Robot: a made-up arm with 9 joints. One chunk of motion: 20 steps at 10 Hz.
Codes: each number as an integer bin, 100 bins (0 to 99) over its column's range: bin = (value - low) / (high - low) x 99, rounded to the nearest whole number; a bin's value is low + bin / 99 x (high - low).
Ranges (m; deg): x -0.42..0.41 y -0.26..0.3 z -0.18..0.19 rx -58..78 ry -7..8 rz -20..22
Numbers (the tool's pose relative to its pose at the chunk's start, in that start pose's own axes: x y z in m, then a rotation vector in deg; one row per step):
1: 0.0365 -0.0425 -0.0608 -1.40 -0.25 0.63
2: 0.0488 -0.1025 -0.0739 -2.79 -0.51 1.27
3: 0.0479 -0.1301 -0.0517 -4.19 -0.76 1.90
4: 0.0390 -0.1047 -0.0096 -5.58 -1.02 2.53
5: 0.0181 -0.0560 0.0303 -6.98 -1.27 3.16
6: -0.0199 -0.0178 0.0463 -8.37 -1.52 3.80
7: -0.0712 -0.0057 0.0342 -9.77 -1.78 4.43
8: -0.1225 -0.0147 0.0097 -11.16 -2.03 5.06
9: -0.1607 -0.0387 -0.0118 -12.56 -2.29 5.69
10: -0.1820 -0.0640 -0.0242 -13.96 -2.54 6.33
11: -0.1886 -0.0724 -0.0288 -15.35 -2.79 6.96
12: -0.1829 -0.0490 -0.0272 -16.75 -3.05 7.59
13: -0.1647 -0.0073 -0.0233 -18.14 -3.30 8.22
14: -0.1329 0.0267 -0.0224 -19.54 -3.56 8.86
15: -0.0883 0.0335 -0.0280 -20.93 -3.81 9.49
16: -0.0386 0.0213 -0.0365 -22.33 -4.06 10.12
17: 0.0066 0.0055 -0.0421 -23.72 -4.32 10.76
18: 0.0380 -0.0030 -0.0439 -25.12 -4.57 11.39
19: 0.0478 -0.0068 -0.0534 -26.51 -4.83 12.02
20: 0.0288 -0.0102 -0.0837 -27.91 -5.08 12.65
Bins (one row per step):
1: 54 38 32 41 45 49
2: 56 28 28 40 43 50
3: 56 23 34 39 41 52
4: 55 27 46 38 39 53
5: 52 36 56 37 38 55
6: 48 43 61 36 36 56
7: 42 45 57 35 34 58
8: 35 43 51 34 33 59
9: 31 39 45 33 31 61
10: 28 35 42 32 29 62
11: 28 33 40 31 28 64
12: 28 37 41 30 26 65
13: 30 45 42 29 24 67
14: 34 51 42 28 23 68
15: 40 52 41 27 21 70
16: 45 50 38 26 19 71
17: 51 47 37 25 18 73
18: 55 45 36 24 16 74
19: 56 45 34 23 14 75
20: 54 44 26 22 13 77

